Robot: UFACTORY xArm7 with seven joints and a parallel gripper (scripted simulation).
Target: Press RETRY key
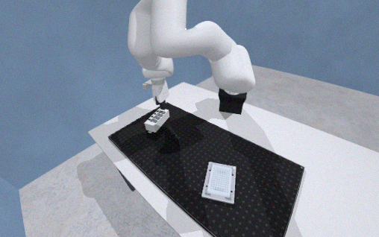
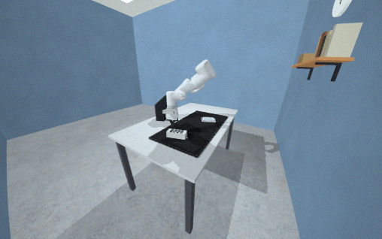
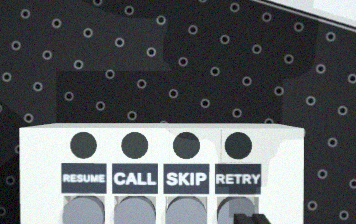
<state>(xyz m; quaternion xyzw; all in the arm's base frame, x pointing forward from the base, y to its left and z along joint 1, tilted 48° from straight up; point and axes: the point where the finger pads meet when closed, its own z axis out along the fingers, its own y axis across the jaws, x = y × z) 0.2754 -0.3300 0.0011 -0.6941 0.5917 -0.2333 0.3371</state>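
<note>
The operator panel is 4 cm ahead of my hand, 1 cm to the left of it and 6 cm below it. From my hand the other things lie so: white well plate 15 cm ahead, 50 cm to the left, 8 cm below.
</note>
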